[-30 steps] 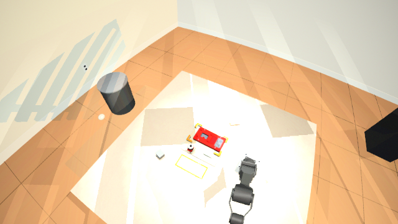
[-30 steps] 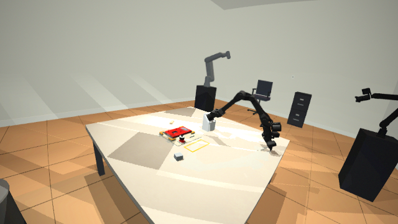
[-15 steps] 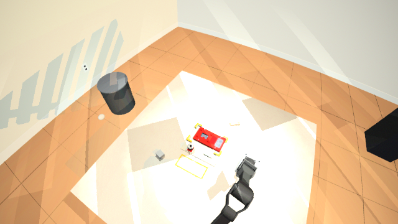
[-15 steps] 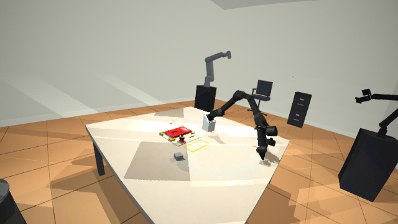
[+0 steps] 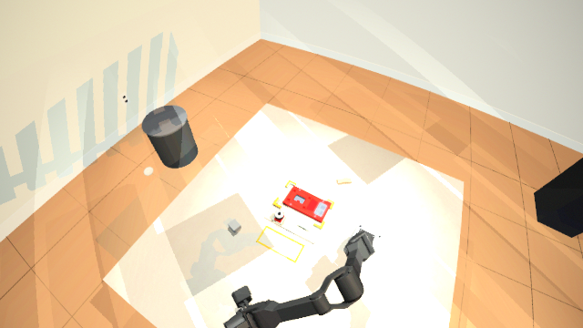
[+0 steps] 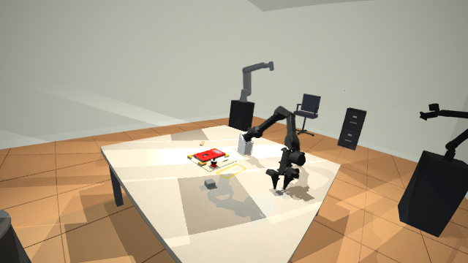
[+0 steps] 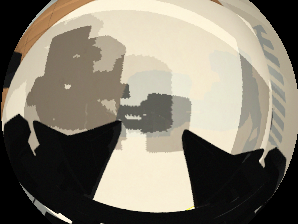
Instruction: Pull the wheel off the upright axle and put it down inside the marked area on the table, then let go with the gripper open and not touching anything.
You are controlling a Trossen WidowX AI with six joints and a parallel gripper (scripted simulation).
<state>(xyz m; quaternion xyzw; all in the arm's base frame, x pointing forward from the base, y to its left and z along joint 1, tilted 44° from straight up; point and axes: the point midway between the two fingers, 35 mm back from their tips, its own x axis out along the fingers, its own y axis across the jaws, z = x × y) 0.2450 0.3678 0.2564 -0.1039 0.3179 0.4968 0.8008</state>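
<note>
The pale hub lies 110 mm ahead of my gripper tip, 400 mm to the right of it and 20 mm above it.
</note>
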